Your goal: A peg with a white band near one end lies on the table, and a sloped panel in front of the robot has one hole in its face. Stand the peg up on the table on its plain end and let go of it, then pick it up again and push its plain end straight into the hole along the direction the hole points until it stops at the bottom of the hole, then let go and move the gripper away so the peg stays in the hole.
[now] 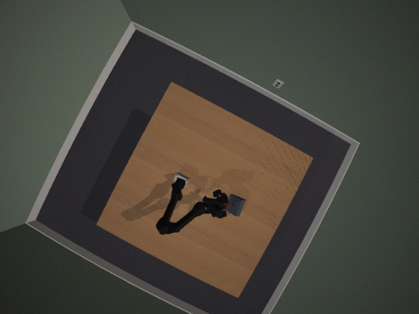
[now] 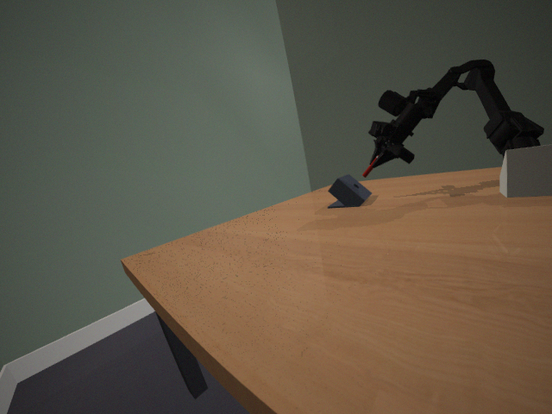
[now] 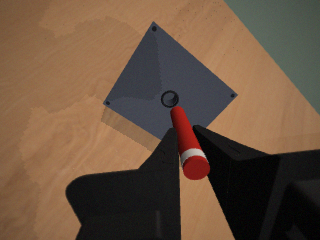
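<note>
My gripper tip is now 80 mm short of the dark sloped panel and 80 mm above it. Round my gripper tip: red peg: 10 mm behind, 10 mm above.
</note>
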